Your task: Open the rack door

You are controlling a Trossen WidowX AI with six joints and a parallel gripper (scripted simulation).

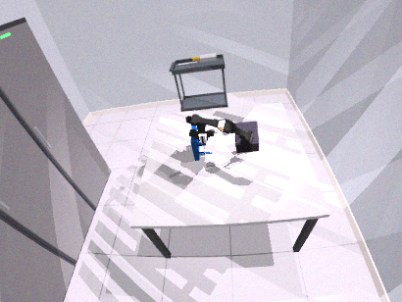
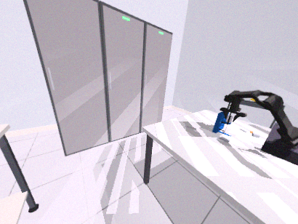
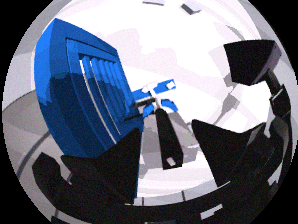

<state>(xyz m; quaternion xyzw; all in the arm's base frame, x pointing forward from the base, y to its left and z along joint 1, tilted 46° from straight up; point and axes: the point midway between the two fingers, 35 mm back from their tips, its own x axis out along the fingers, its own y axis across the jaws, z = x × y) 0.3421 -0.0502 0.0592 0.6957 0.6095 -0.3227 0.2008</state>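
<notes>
The handle bar lies 20 mm below my gripper tip and 10 mm to the right of it.
</notes>
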